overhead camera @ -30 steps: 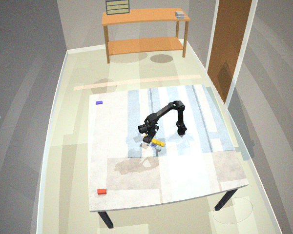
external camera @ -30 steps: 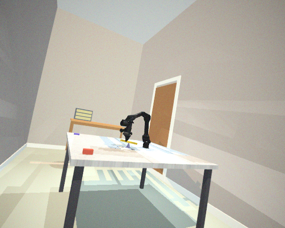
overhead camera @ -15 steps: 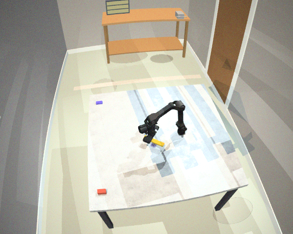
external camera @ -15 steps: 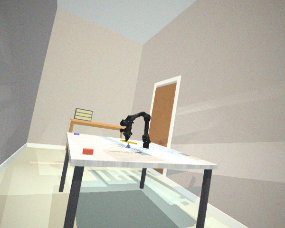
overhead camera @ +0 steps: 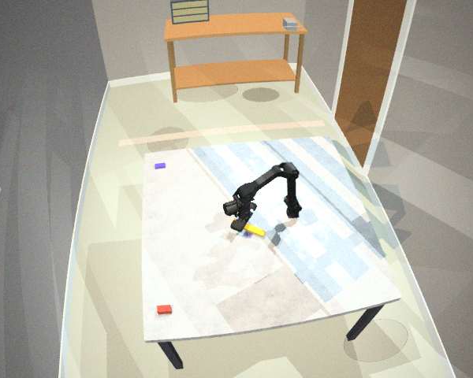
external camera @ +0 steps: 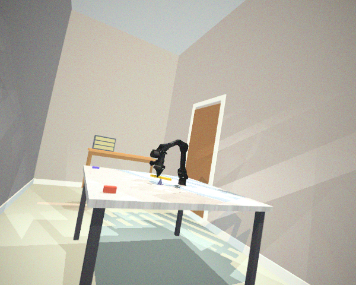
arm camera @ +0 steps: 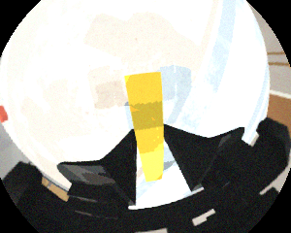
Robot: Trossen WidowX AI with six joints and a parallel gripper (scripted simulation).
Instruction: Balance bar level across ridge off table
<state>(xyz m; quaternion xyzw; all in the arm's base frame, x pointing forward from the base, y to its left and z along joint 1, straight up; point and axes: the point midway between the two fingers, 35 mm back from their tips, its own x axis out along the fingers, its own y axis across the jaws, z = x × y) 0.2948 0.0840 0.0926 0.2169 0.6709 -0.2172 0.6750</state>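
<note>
The yellow bar is 2 cm to the left of my gripper tip and 2 cm behind it. Round my gripper tip: blue block (58 cm to the right, 44 cm ahead, 5 cm below); then red block (44 cm ahead, 42 cm to the left, 4 cm below).
</note>
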